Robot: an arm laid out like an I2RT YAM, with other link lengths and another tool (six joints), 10 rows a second.
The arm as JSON. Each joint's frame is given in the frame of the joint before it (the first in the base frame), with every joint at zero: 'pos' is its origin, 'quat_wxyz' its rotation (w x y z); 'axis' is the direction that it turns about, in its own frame. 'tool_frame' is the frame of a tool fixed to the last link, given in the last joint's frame.
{
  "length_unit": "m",
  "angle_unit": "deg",
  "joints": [
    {
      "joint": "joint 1",
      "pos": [
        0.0,
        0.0,
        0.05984
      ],
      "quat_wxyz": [
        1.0,
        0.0,
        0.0,
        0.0
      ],
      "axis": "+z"
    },
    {
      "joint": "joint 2",
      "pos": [
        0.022,
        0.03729,
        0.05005
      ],
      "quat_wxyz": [
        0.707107,
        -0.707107,
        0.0,
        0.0
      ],
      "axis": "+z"
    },
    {
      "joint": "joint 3",
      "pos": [
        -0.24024,
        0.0,
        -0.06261
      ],
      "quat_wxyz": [
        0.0,
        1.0,
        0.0,
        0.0
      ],
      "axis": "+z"
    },
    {
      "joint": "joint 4",
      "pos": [
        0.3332,
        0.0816,
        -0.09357
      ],
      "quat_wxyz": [
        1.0,
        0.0,
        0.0,
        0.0
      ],
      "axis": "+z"
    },
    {
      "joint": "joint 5",
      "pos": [
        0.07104,
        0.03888,
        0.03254
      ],
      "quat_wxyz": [
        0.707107,
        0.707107,
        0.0,
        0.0
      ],
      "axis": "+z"
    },
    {
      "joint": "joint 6",
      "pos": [
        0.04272,
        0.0,
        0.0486
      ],
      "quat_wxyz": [
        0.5,
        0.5,
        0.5,
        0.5
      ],
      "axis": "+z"
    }
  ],
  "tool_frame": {
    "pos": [
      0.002,
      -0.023,
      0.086
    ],
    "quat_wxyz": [
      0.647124,
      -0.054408,
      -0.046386,
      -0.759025
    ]
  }
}
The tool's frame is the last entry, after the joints.
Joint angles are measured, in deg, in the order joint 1, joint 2, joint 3, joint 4, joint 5, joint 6. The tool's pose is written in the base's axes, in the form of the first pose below.
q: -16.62, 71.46, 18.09, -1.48, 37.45, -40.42
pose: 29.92 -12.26 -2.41 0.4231 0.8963 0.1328 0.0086
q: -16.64, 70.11, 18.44, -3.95, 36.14, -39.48
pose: 29.98 -12.05 -2.05 0.4116 0.9016 0.1327 0.0126
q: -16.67, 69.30, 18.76, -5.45, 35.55, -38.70
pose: 30.04 -11.99 -1.73 0.4058 0.9046 0.1297 0.0152
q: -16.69, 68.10, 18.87, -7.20, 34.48, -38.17
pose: 30.05 -11.80 -1.45 0.3971 0.9083 0.1305 0.0188
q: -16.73, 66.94, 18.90, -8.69, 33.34, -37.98
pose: 30.05 -11.59 -1.21 0.3888 0.9113 0.1336 0.0224
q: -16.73, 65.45, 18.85, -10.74, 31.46, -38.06
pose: 30.02 -11.19 -1.02 0.3751 0.9156 0.1424 0.0266
